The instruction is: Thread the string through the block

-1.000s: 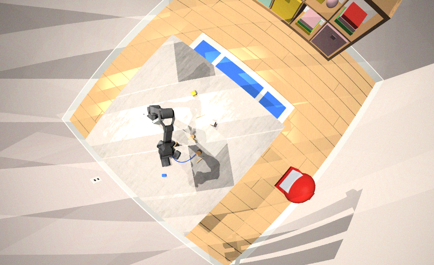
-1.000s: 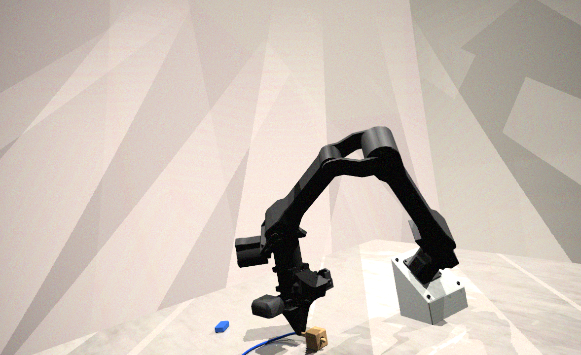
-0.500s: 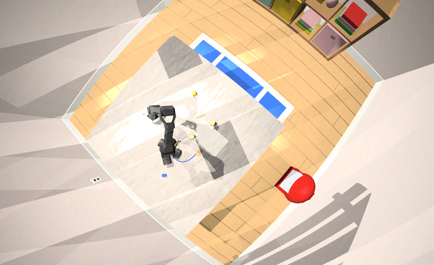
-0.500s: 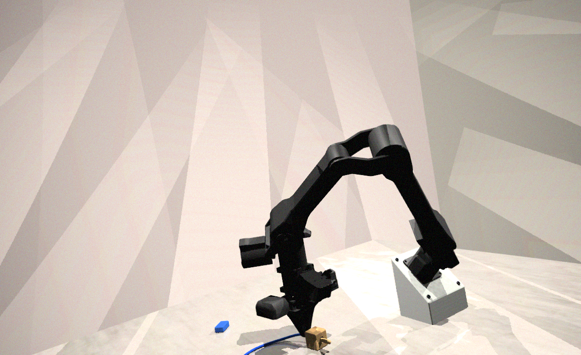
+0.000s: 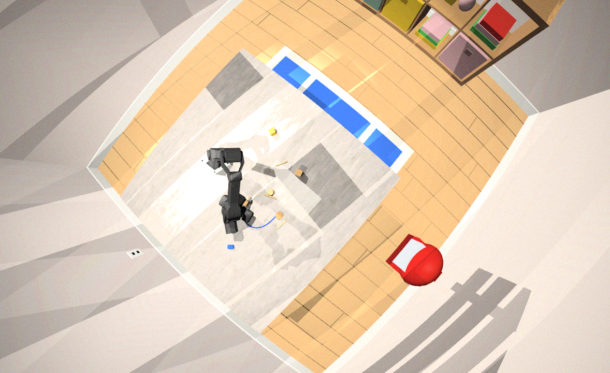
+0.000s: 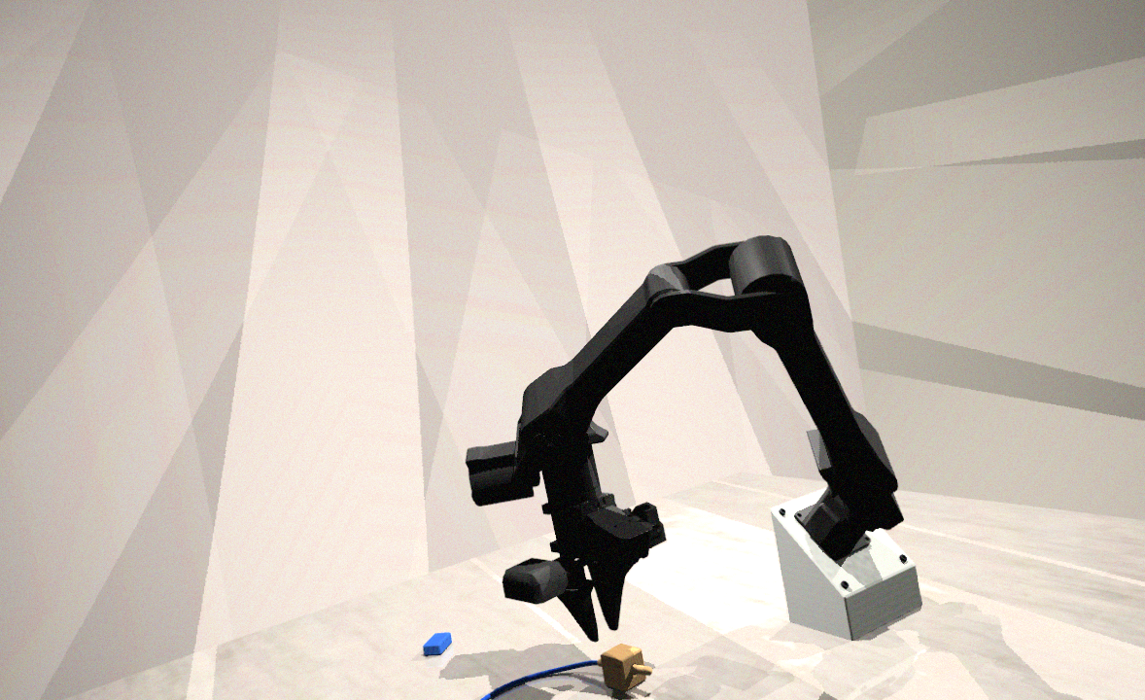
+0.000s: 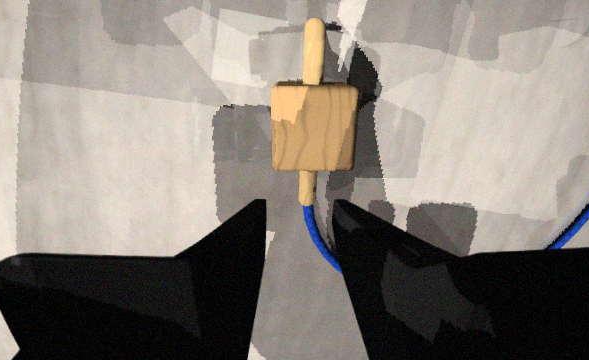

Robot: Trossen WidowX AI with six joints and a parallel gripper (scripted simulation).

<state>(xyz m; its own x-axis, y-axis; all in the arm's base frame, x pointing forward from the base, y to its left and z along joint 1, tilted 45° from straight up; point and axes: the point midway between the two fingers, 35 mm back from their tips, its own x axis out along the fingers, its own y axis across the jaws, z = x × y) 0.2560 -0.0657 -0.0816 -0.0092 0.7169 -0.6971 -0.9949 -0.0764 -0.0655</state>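
My gripper tip is 80 mm short of the wooden cylinder, 170 mm to the right of it and 20 mm above it. Also, from my gripper tip: yellow cube 130 mm behind, 450 mm to the left, 20 mm below; round button 200 mm ahead, 90 mm to the left, 30 mm below; blue piece 80 mm ahead, 240 mm to the right, 30 mm below.
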